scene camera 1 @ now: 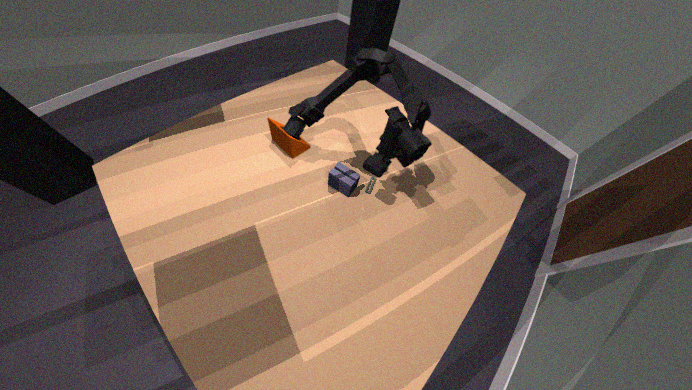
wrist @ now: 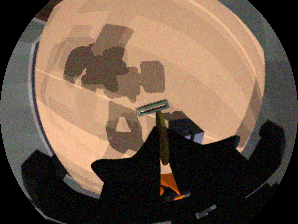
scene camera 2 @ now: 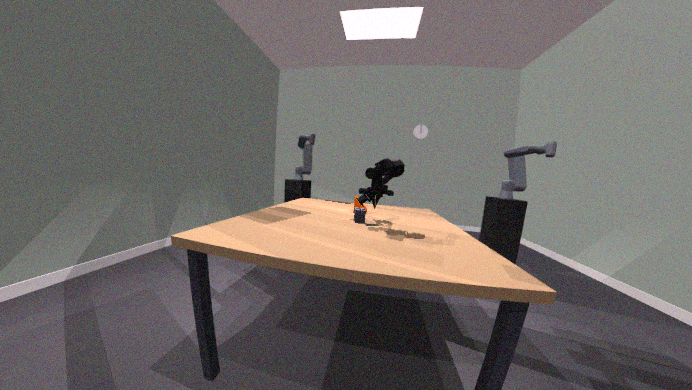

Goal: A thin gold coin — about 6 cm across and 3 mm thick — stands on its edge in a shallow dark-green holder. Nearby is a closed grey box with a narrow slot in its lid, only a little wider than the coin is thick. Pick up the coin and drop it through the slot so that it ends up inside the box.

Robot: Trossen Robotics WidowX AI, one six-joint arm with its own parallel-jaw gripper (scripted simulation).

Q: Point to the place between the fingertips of my gripper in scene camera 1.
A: At 379, 168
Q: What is my gripper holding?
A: A gold coin.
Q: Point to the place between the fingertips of my gripper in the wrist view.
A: At 158, 129
